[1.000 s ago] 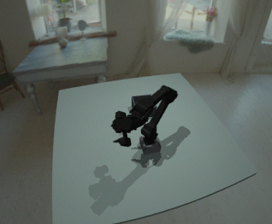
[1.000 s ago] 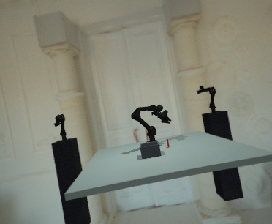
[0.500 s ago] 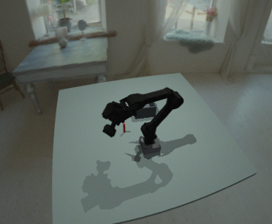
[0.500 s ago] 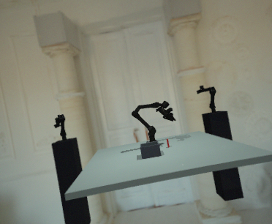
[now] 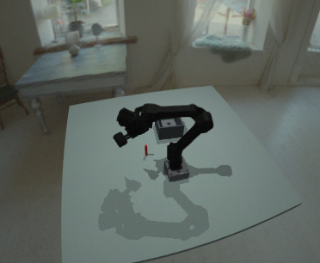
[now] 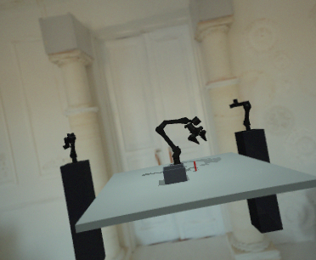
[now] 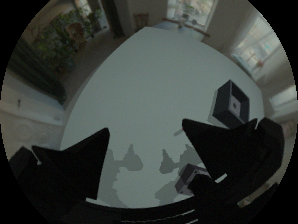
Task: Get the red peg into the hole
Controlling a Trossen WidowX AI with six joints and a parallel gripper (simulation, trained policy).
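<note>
The red peg is 60 mm ahead of my gripper tip, 110 mm to the right of it and 170 mm below it. From my gripper tip the other things lie so: grey box 240 mm ahead, 310 mm to the right, 190 mm below; then plate 240 mm ahead, 310 mm to the right, 170 mm below.
</note>
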